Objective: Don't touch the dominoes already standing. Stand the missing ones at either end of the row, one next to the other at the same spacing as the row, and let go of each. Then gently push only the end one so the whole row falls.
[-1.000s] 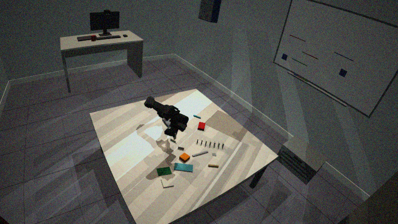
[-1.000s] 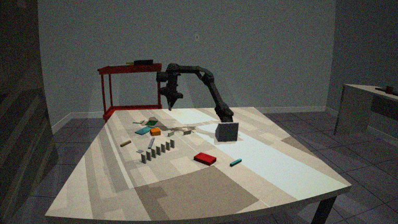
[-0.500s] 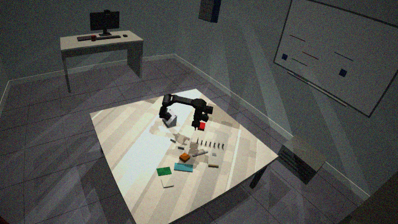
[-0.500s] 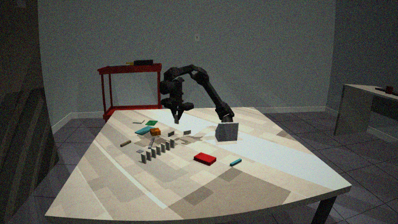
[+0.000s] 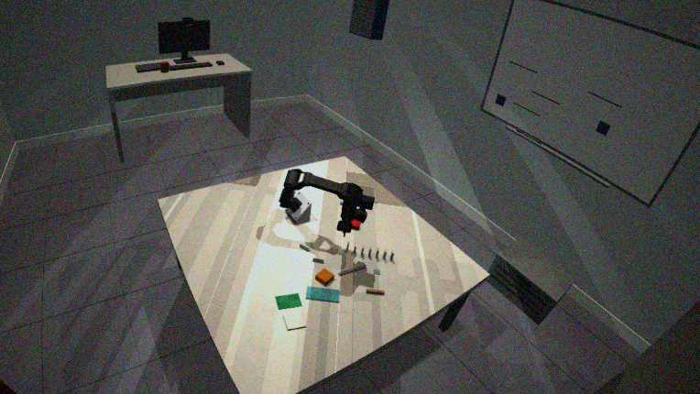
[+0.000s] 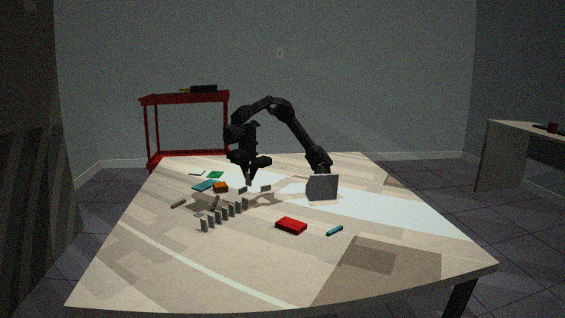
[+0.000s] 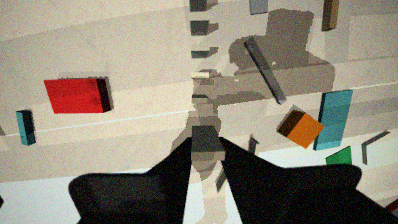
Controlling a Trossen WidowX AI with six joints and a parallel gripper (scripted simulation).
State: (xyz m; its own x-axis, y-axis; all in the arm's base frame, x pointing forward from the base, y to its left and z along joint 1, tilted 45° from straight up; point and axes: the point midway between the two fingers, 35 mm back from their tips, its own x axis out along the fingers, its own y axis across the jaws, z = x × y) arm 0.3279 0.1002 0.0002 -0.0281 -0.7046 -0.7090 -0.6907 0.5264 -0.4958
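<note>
Right now my gripper tip is 180 mm to the left of the orange block, 120 mm short of it and 100 mm above it. Round my gripper tip: small grey tile: 200 mm ahead, 120 mm below, 60 mm to the left; then long grey bar: 140 mm ahead, 110 mm below, 40 mm to the right; then red block: 180 mm to the left, 130 mm behind, 110 mm below.
</note>
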